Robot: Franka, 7 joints.
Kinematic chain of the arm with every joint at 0, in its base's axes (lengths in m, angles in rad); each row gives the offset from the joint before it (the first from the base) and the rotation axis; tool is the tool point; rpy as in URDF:
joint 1: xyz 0 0 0.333 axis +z
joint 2: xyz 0 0 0 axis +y
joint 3: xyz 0 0 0.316 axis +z
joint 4: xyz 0.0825 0 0 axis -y
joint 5: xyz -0.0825 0 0.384 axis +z
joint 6: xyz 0 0 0 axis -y
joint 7: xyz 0.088 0 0 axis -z
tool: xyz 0 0 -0.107 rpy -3.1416 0 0
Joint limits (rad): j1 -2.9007..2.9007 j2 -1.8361..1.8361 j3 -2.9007..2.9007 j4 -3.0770..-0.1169 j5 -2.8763..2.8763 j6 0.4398..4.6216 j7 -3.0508..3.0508
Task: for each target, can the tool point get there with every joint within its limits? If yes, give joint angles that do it. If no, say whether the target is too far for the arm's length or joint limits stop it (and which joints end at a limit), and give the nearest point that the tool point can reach.
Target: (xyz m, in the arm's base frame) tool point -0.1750 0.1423 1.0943
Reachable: yes | joints -1.2288 -0.4039 -1.4113 -0.4723 2.2363 1.2467 1.6041
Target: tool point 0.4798 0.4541 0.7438
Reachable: yes | joints 0.1505 1.2405 1.8177 -0.9768 -1.5380 3.4209 0.2070
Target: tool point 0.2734 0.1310 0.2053
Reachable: yes | joints 1.7165 -0.3043 -1.1970 -2.8339 -1.1371 1.9424 -2.4814
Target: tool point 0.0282 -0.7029 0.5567
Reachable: yes | joints -1.0390 1.5156 -2.0945 -1.2918 -0.0165 4.0890 1.4407
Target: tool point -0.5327 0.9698 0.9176
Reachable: no: too far | nearest point -0.3652 0.6648 0.7338 | short by 0.394 m
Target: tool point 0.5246 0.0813 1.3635
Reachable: no: too far | nearest point 0.3882 0.0602 1.0956 | short by 0.301 m
